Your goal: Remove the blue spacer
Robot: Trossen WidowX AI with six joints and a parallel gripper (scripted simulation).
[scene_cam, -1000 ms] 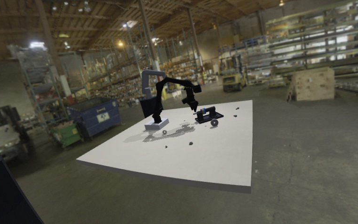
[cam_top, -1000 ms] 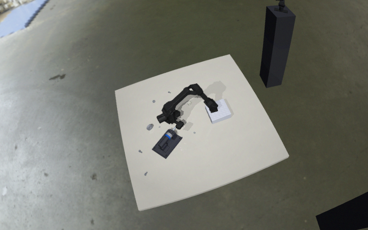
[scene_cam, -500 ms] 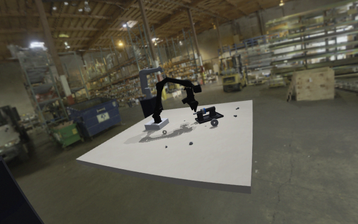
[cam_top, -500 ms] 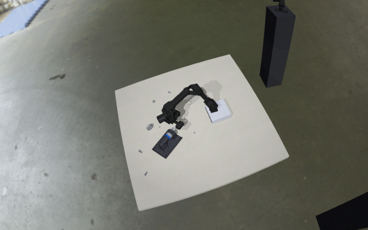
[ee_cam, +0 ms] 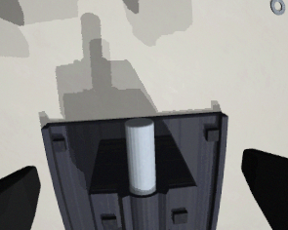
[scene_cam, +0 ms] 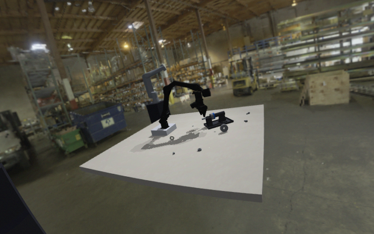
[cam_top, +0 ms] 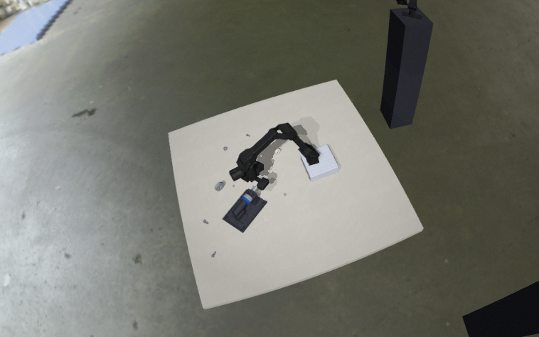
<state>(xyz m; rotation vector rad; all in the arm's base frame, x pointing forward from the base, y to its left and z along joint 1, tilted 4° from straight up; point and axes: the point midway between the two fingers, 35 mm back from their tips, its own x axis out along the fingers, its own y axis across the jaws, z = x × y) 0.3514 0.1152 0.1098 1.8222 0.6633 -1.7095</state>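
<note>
The grey shaft lies 40 mm ahead of my gripper tip, 40 mm to the left of it and 30 mm below it. Round my gripper tip: grey wheel 210 mm ahead, 100 mm to the right, 80 mm below.
</note>
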